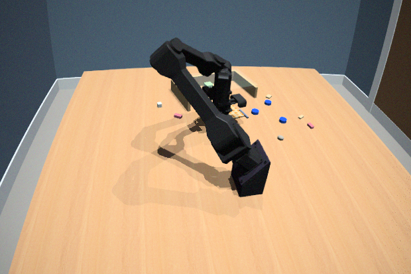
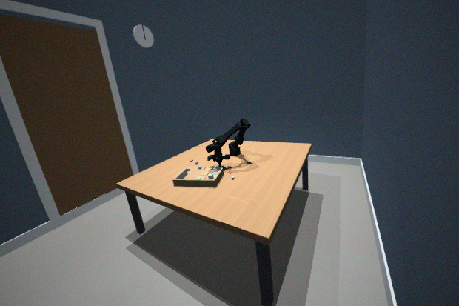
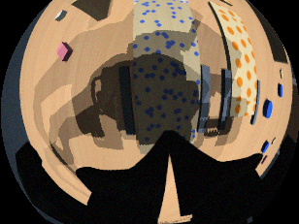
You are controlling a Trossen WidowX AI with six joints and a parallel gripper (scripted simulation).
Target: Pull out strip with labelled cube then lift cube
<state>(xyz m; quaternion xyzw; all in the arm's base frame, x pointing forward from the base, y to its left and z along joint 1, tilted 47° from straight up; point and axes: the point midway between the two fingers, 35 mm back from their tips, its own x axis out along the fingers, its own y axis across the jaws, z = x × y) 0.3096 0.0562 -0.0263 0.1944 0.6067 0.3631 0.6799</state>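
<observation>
The orange-dotted strip lies 110 mm ahead of my gripper tip and 60 mm to the right of it. Also, from my gripper tip: grey piece 110 mm behind, 210 mm to the right.
</observation>
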